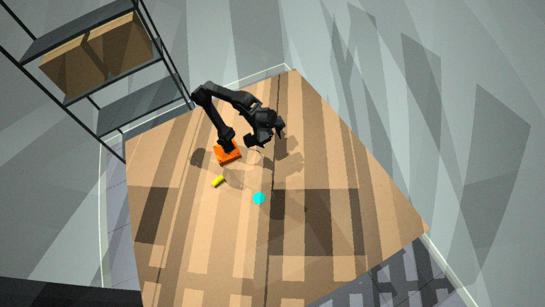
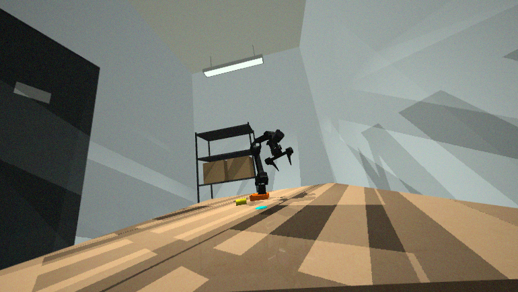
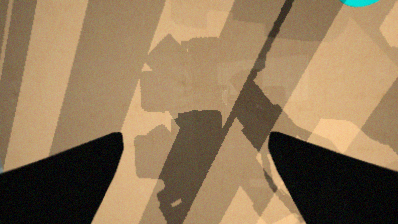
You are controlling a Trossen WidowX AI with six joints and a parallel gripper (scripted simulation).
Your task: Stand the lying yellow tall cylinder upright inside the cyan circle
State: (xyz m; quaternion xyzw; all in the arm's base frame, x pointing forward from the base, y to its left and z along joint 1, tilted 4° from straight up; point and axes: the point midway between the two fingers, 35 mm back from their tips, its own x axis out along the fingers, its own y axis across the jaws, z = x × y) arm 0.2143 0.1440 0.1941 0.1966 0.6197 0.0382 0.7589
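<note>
Now: gripper tip 300 mm to the left of the yellow tall cylinder, 160 mm above it and 80 mm past it. Also, from my gripper tip: cyan circle: 180 mm below, 170 mm to the right, 110 mm ahead.
</note>
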